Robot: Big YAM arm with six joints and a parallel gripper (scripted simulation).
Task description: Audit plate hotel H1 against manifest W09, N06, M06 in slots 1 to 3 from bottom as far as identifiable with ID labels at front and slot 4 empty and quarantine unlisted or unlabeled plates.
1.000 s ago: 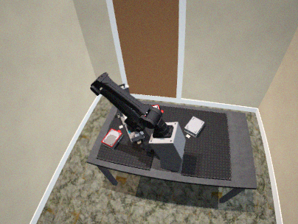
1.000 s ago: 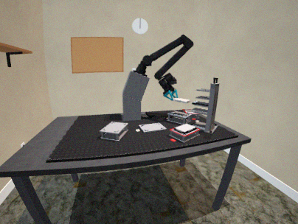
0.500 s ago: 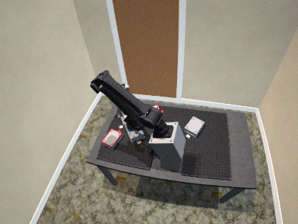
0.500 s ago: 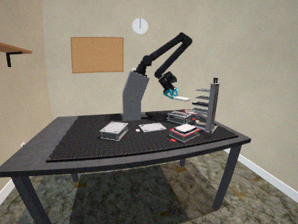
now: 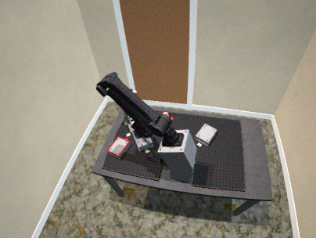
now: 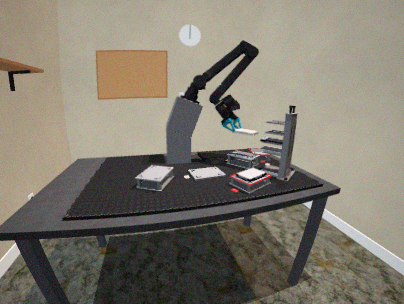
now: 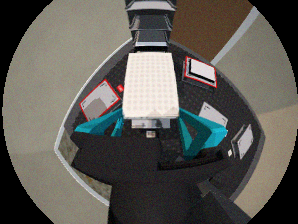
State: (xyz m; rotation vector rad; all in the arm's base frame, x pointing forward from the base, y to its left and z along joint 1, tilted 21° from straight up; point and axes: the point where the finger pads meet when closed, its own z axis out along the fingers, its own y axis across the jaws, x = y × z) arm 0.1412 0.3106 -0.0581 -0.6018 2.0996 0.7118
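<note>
Right now my hand is 4 cm to the right of the white well plate and 4 cm short of it.
</note>
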